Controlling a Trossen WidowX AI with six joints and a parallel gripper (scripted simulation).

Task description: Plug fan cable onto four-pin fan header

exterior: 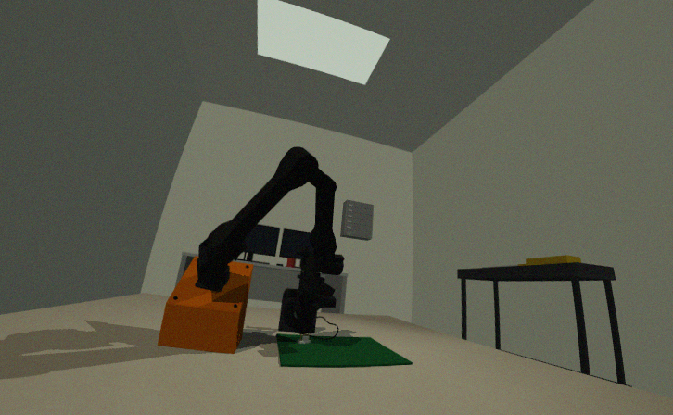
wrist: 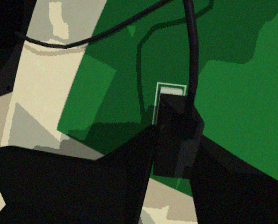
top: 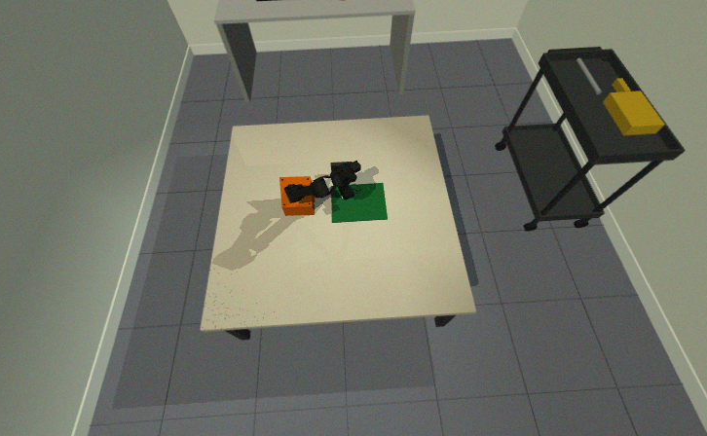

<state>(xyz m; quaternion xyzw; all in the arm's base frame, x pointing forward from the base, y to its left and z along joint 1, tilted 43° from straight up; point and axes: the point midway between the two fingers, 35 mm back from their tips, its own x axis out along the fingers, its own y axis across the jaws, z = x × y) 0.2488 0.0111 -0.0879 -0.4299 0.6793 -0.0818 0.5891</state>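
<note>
My gripper tip is 1 cm below the dark fan plug. Also, from my gripper tip: black fan 14 cm to the left, 2 cm above, 1 cm behind; green board 9 cm ahead, 5 cm below, 3 cm to the right.
</note>
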